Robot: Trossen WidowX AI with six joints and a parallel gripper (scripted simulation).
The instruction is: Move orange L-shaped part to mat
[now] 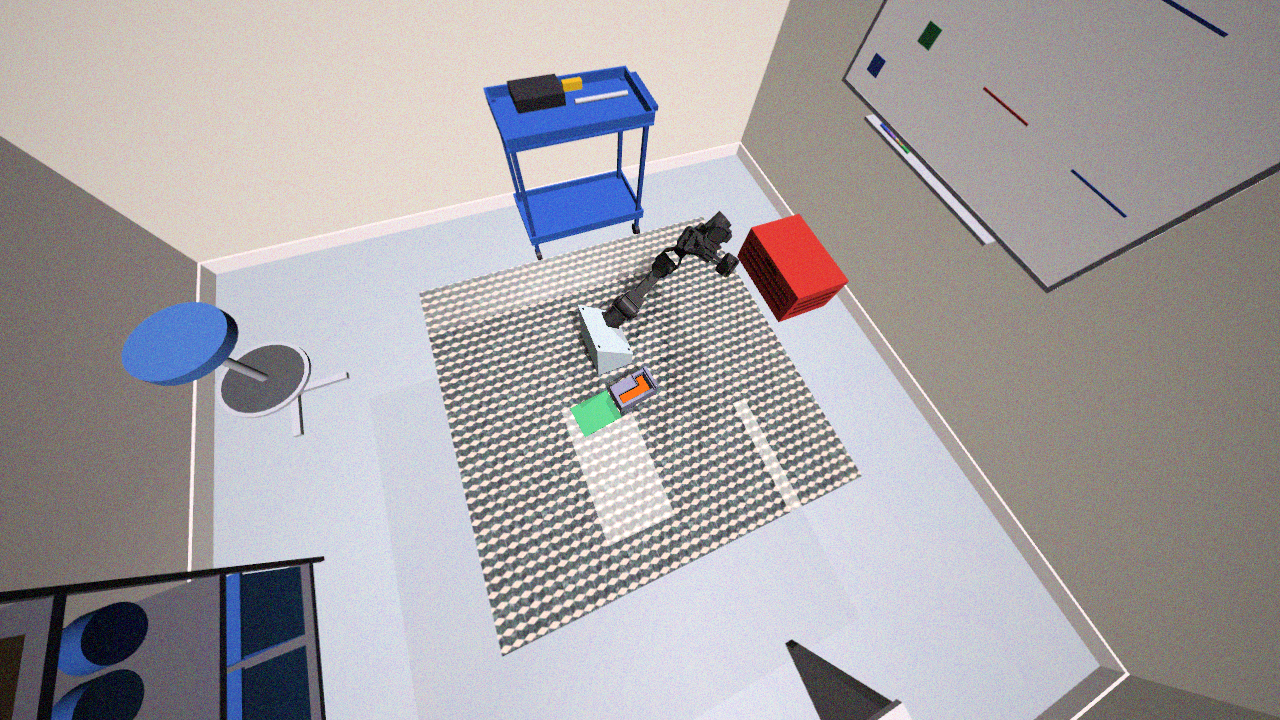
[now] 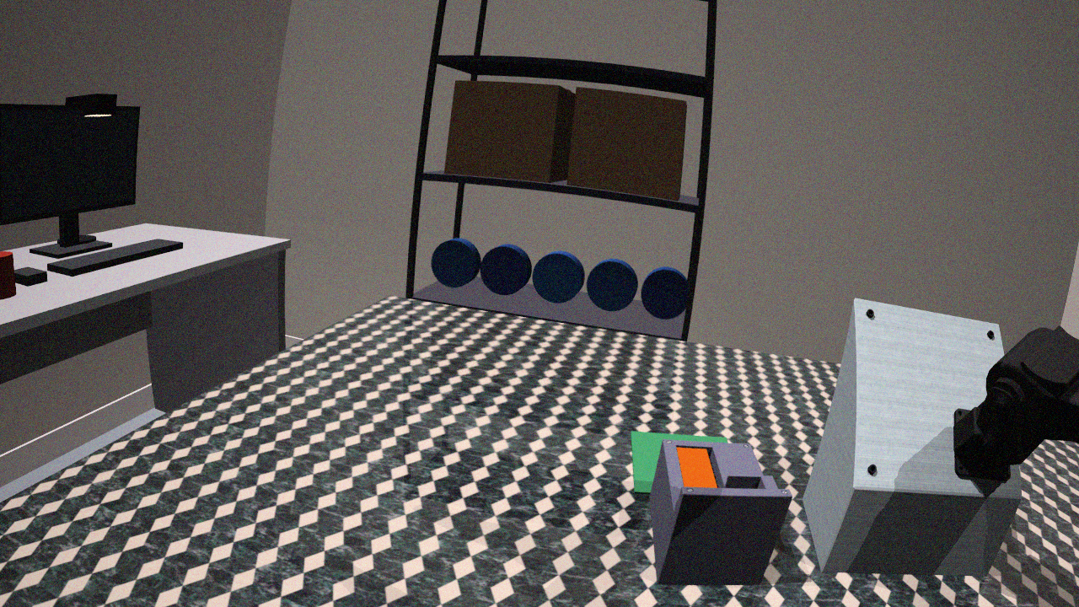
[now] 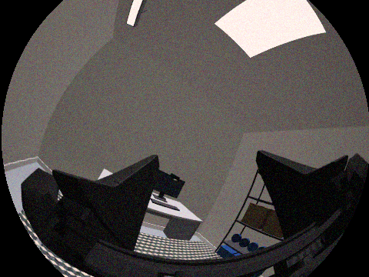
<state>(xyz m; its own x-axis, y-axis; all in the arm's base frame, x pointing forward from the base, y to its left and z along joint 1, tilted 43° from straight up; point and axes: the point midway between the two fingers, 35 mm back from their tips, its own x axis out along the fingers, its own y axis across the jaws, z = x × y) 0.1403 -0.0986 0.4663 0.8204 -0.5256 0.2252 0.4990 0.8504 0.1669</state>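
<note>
The orange L-shaped part is 10 cm ahead of my gripper tip, 23 cm to the right of it and 50 cm below it. Round my gripper tip: green mat: 13 cm ahead, 40 cm to the right, 57 cm below.
</note>
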